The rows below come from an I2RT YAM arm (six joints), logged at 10 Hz.
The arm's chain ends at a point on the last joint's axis. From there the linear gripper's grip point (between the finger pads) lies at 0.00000 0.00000 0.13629 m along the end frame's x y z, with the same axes.
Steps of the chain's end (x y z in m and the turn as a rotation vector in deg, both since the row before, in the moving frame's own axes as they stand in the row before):
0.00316 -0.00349 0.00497 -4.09 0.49 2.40
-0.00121 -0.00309 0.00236 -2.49 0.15 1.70
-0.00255 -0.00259 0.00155 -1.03 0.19 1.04
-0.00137 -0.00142 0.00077 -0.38 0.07 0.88
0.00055 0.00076 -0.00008 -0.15 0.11 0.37
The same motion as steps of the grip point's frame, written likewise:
0.00412 0.00625 0.00462 -4.09 0.49 2.40
-0.00094 0.00284 0.00223 -2.49 0.15 1.70
-0.00212 -0.00014 0.00153 -1.03 0.19 1.04
-0.00121 -0.00051 0.00077 -0.38 0.07 0.88
0.00081 0.00112 -0.00008 -0.15 0.11 0.37

